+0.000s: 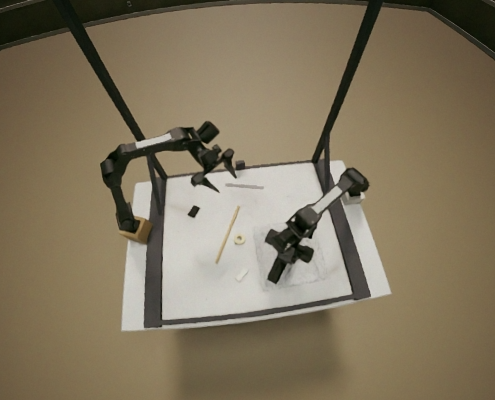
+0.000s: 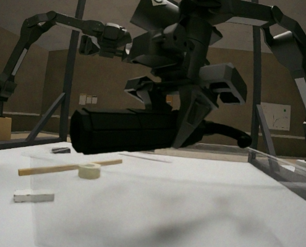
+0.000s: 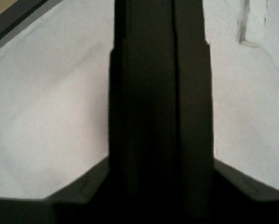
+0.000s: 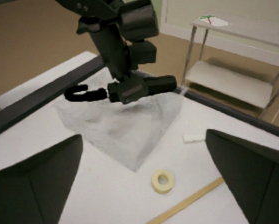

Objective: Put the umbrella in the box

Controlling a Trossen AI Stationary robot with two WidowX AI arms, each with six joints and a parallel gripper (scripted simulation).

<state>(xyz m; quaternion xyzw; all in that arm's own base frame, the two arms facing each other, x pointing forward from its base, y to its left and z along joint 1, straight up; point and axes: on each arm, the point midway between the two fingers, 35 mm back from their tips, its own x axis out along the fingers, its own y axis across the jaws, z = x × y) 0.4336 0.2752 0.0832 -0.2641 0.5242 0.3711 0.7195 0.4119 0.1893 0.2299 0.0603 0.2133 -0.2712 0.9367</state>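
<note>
Right now the clear storage box is 2 cm to the left of my left hand and 9 cm below it. From my left hand the other things lie so: white block (4 cm ahead, 19 cm to the right, 13 cm below); then folded black umbrella (3 cm to the left, 2 cm below); then wooden stick (17 cm behind, 22 cm to the right, 13 cm below).
</note>
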